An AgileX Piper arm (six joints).
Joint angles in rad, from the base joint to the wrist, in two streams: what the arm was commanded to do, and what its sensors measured. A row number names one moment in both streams.
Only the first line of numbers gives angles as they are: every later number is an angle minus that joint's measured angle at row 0.
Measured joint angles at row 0:
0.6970, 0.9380, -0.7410, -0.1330, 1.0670, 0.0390
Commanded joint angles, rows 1 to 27:
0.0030, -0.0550, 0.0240, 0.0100, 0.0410, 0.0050
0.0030, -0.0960, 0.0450, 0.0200, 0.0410, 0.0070
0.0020, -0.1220, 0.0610, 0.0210, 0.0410, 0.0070
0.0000, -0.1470, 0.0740, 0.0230, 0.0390, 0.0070
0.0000, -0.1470, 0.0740, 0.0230, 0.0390, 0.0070
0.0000, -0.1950, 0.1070, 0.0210, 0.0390, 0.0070
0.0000, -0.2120, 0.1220, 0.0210, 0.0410, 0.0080
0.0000, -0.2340, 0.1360, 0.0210, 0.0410, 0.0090
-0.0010, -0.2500, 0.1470, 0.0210, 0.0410, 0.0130
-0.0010, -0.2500, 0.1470, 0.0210, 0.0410, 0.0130
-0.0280, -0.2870, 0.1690, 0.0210, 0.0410, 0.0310
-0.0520, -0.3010, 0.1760, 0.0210, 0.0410, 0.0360
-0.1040, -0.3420, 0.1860, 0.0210, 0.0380, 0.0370
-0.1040, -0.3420, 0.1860, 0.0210, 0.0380, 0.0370
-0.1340, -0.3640, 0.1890, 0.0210, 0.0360, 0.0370
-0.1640, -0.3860, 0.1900, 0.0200, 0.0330, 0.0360
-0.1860, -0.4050, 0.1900, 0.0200, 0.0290, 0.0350
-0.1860, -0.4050, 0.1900, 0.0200, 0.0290, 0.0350
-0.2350, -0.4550, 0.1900, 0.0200, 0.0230, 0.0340
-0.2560, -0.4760, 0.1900, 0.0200, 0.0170, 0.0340
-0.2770, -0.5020, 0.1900, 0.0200, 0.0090, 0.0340
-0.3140, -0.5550, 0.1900, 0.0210, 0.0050, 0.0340
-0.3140, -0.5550, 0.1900, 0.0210, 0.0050, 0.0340
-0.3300, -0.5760, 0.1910, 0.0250, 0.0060, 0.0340
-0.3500, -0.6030, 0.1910, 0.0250, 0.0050, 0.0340
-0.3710, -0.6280, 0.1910, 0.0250, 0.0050, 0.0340
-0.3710, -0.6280, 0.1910, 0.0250, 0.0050, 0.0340
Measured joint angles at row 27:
-0.3230, -0.5680, 0.1850, 0.0250, 0.0100, 0.0250
